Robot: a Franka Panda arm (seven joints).
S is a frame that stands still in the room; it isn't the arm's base.
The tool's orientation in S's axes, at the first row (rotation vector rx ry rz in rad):
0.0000, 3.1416, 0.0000
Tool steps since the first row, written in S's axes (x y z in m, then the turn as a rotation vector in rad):
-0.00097, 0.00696, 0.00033, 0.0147, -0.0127, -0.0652
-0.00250, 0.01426, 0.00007, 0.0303, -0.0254, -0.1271
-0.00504, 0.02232, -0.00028, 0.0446, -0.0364, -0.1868
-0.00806, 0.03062, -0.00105, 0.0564, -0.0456, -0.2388
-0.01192, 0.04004, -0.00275, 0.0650, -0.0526, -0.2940
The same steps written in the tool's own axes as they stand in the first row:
0.00097, 0.00696, -0.00033, -0.0147, -0.0127, 0.0652
0.00250, 0.01426, -0.00007, -0.0303, -0.0254, 0.1271
0.00504, 0.02232, 0.00028, -0.0446, -0.0364, 0.1868
0.00806, 0.03062, 0.00105, -0.0564, -0.0456, 0.2388
0.01192, 0.04004, 0.00275, -0.0650, -0.0526, 0.2940

